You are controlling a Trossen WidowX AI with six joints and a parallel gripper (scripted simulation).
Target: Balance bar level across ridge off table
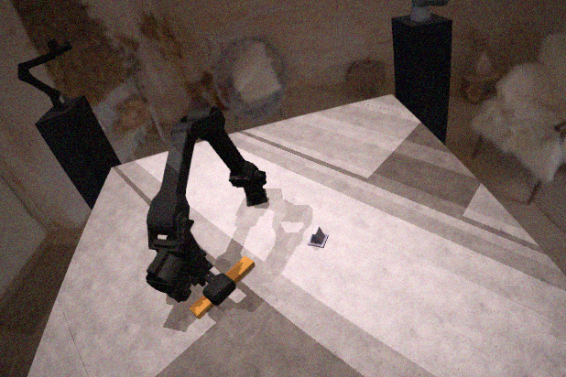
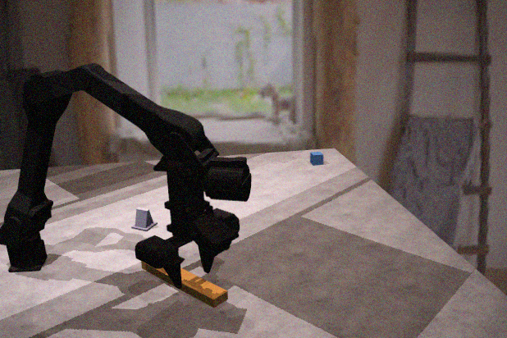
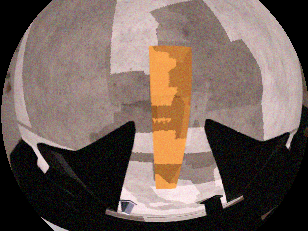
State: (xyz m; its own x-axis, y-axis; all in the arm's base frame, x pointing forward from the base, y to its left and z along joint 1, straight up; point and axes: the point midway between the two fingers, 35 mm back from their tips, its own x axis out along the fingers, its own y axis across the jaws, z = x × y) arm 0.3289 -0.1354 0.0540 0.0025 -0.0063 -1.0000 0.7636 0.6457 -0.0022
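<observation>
The bar is 20 mm behind my gripper tip, 20 mm to the left of it and 10 mm below it. Also, from my gripper tip: blue cube: 410 mm ahead, 640 mm to the left.
</observation>
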